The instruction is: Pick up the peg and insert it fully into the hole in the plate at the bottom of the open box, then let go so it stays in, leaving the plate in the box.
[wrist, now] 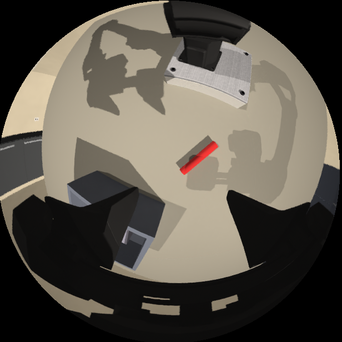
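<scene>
The red peg (pixel 199 158) lies on its side on the table, slanting from lower left to upper right in the wrist view. My gripper (pixel 184 193) is open with nothing between its fingers. In the picture, the peg appears just above the gap between the fingertips, apart from both. The dark grey open box (pixel 151 212) stands at the lower left, partly hidden behind the left finger. Part of its inside shows beside that finger. The plate's hole does not show, and the plate is mostly or wholly hidden.
The arm's metal base plate (pixel 230 75) is at the top, with the black arm base (pixel 207 21) above it. Shadows of the arm and the box fall on the tan table (pixel 145 125). Dark panels (pixel 22 162) show at the far left and right edges.
</scene>
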